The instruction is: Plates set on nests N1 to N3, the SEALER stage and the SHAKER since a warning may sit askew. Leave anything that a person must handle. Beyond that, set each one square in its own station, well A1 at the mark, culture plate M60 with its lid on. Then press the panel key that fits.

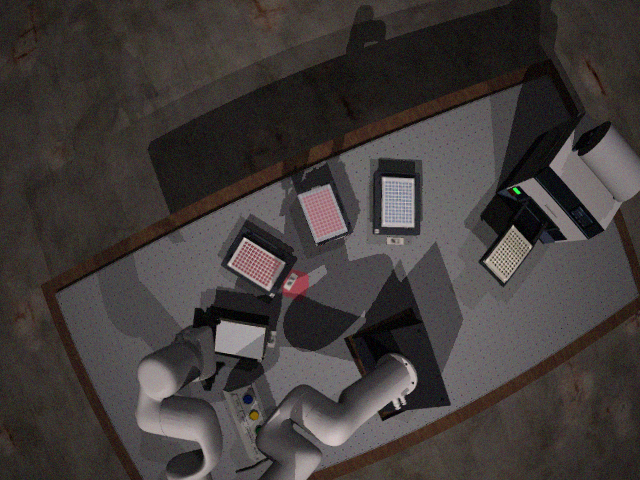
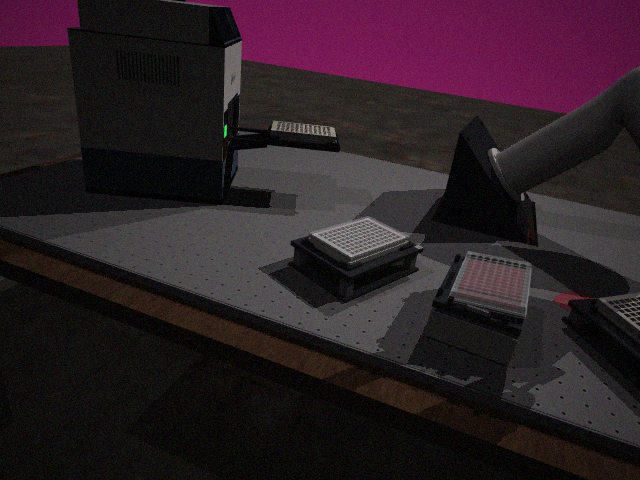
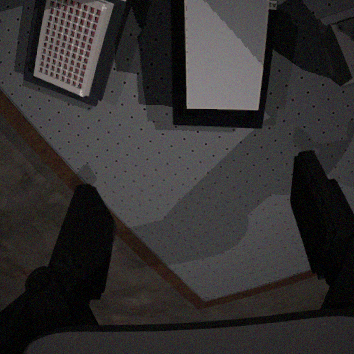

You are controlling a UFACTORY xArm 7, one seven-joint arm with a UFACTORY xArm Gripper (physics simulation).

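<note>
A blue-well plate rests on nest N1. A blank white-topped plate lies on nest N2. A red-well plate sits on nest N3. A clear-lidded pink plate is on the shaker. A cream plate is on the sealer stage. Small tilts and the A1 marks cannot be read clearly. My gripper is open and empty, above the table beside N2.
The sealer shows a green light. The key panel has blue, yellow and green keys, partly behind the arm. A dark wedge-shaped stand meets another arm section. A red patch lies beside N3.
</note>
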